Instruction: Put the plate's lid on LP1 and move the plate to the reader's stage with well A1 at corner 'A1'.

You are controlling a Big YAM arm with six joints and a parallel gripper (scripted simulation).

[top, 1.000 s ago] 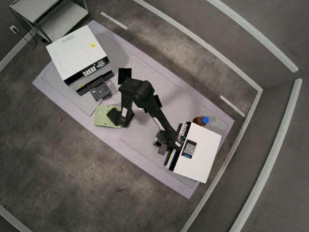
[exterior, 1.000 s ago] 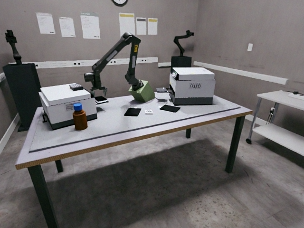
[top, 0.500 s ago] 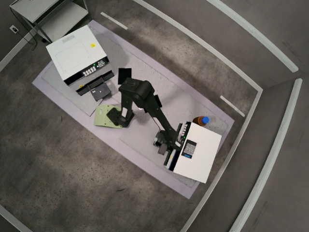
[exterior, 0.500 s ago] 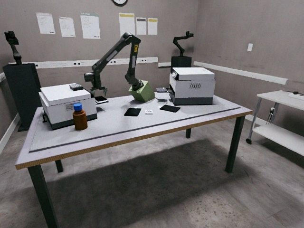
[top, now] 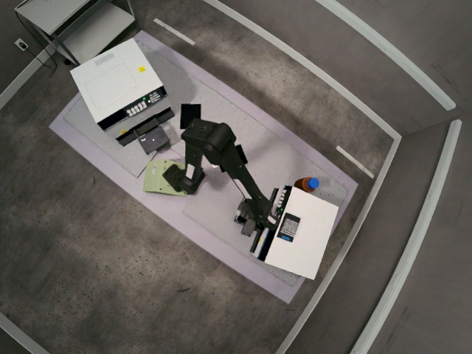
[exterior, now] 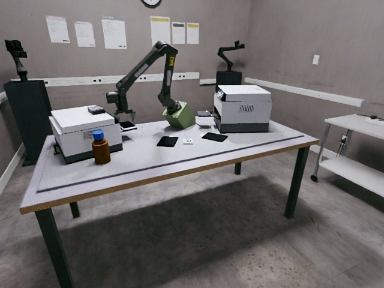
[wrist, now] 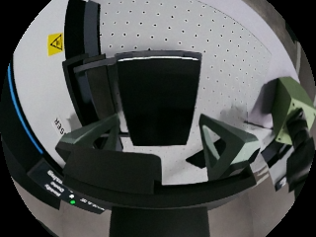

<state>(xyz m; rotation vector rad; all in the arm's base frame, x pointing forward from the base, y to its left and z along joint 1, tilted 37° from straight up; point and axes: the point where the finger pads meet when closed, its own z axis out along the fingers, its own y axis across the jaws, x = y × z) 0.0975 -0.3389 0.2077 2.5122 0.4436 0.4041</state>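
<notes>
The white well plate lies 30 mm below my hand. From my hand the other things lie so: black pad: 200 mm ahead, 250 mm to the left, 110 mm below; then white label: 170 mm ahead, 530 mm to the left, 120 mm below; then brown capped bottle: 330 mm ahead, 180 mm to the right, 10 mm below.
</notes>
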